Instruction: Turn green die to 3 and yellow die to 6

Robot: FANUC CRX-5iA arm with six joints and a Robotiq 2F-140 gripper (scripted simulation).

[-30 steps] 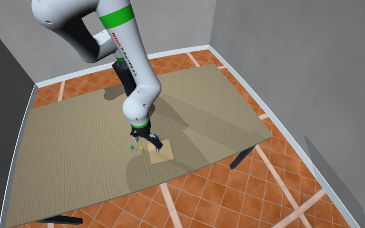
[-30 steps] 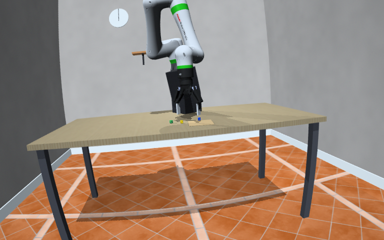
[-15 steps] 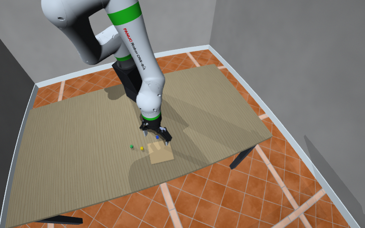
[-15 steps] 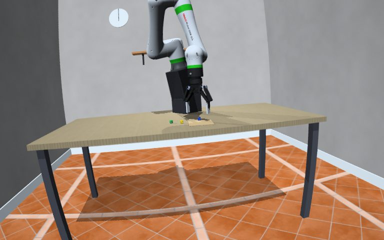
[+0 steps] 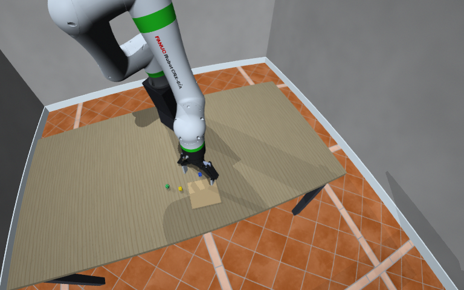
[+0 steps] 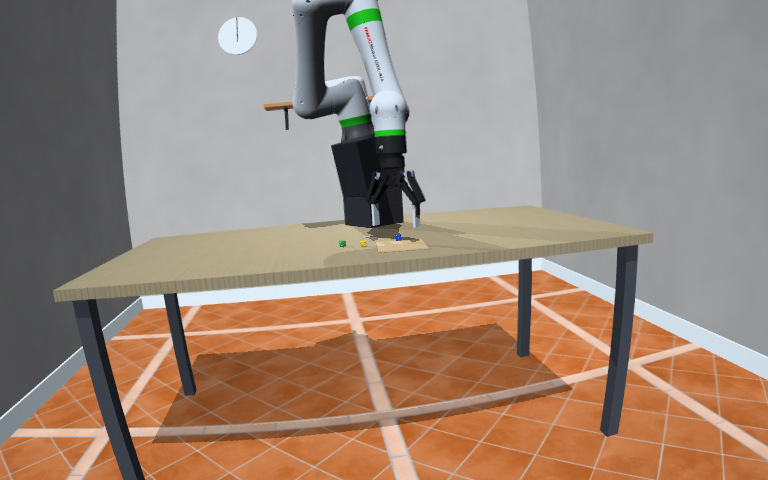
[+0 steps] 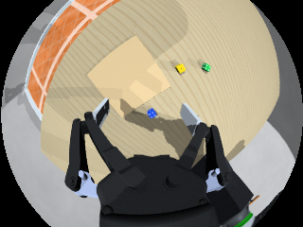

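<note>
The green die lies 10 mm behind my hand, 160 mm to the right of it and 50 mm below it. Round my hand: tan mat (60 mm ahead, 60 mm below); then blue die (40 mm behind, 10 mm to the left, 50 mm below); then yellow die (10 mm ahead, 100 mm to the right, 50 mm below).
</note>
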